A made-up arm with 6 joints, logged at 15 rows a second.
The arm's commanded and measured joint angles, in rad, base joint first. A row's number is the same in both.
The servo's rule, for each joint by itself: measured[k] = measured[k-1] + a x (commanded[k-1-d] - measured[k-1]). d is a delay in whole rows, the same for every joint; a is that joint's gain. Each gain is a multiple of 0.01, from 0.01 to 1. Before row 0 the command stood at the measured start. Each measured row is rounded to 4 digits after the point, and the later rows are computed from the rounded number. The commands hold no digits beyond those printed.
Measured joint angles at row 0:
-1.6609 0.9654 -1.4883 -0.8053 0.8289 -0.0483
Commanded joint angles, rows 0 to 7:
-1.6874 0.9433 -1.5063 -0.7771 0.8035 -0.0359
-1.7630 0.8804 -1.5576 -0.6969 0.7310 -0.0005
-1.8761 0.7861 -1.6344 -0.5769 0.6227 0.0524
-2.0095 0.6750 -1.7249 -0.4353 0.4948 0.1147
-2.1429 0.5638 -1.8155 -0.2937 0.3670 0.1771
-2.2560 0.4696 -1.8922 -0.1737 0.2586 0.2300
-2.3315 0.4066 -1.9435 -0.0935 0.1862 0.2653
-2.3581 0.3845 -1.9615 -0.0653 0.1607 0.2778
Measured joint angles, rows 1 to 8:
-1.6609 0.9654 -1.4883 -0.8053 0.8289 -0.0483
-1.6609 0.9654 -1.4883 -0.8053 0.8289 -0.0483
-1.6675 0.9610 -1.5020 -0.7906 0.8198 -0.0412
-1.6914 0.9449 -1.5443 -0.7419 0.7878 -0.0180
-1.7376 0.9131 -1.6128 -0.6561 0.7284 0.0221
-1.8056 0.8655 -1.6980 -0.5413 0.6443 0.0749
-1.8899 0.8052 -1.7873 -0.4125 0.5445 0.1332
-1.9814 0.7381 -1.8670 -0.2883 0.4416 0.1884
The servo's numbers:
d 2
a 0.25 0.20 0.76 0.52 0.36 0.57

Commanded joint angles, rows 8 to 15:
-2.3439 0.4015 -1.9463 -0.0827 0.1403 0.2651
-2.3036 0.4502 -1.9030 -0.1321 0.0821 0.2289
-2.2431 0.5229 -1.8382 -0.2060 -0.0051 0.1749
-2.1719 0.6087 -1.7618 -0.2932 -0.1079 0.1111
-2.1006 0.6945 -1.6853 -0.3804 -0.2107 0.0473
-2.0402 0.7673 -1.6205 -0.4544 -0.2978 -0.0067
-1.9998 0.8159 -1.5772 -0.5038 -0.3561 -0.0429
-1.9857 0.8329 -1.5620 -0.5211 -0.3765 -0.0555
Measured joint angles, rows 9 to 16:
-2.0689 0.6718 -1.9251 -0.1870 0.3497 0.2322
-2.1412 0.6143 -1.9528 -0.1237 0.2817 0.2582
-2.1919 0.5717 -1.9479 -0.1024 0.2308 0.2621
-2.2198 0.5474 -1.9138 -0.1178 0.1773 0.2432
-2.2256 0.5425 -1.8563 -0.1637 0.1116 0.2043
-2.2122 0.5557 -1.7845 -0.2310 0.0326 0.1512
-2.1843 0.5835 -1.7091 -0.3087 -0.0550 0.0920
-2.1483 0.6203 -1.6418 -0.3845 -0.1424 0.0357

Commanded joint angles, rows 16 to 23:
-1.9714 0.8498 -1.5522 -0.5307 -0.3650 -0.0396
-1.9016 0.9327 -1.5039 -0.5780 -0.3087 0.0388
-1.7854 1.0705 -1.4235 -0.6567 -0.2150 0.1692
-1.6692 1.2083 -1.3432 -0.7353 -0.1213 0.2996
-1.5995 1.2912 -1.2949 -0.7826 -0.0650 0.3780
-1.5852 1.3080 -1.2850 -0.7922 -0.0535 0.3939
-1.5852 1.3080 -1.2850 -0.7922 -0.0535 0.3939
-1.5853 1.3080 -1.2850 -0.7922 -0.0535 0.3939
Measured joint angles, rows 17 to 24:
-2.1112 0.6594 -1.5927 -0.4465 -0.2193 -0.0091
-2.0798 0.6941 -1.5694 -0.4853 -0.2759 -0.0355
-2.0527 0.7252 -1.5563 -0.5089 -0.3080 -0.0378
-2.0149 0.7667 -1.5165 -0.5448 -0.3083 0.0059
-1.9575 0.8275 -1.4458 -0.6030 -0.2747 0.0990
-1.8854 0.9037 -1.3678 -0.6718 -0.2195 0.2133
-1.8139 0.9812 -1.3124 -0.7294 -0.1639 0.3072
-1.7567 1.0466 -1.2916 -0.7621 -0.1242 0.3566

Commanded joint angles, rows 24 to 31:
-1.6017 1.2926 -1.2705 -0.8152 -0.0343 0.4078
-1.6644 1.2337 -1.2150 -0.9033 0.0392 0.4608
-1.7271 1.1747 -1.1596 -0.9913 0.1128 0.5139
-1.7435 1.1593 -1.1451 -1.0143 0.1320 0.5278
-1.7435 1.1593 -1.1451 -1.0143 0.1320 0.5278
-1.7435 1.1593 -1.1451 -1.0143 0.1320 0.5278
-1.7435 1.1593 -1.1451 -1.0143 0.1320 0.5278
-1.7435 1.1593 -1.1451 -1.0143 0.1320 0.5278
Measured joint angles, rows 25 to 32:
-1.7138 1.0989 -1.2866 -0.7778 -0.0987 0.3779
-1.6817 1.1407 -1.2854 -0.7853 -0.0824 0.3870
-1.6617 1.1711 -1.2741 -0.8008 -0.0651 0.3989
-1.6624 1.1836 -1.2292 -0.8541 -0.0276 0.4342
-1.6786 1.1818 -1.1763 -0.9254 0.0229 0.4796
-1.6948 1.1773 -1.1526 -0.9716 0.0622 0.5071
-1.7070 1.1737 -1.1469 -0.9938 0.0873 0.5189
-1.7161 1.1708 -1.1455 -1.0045 0.1034 0.5240

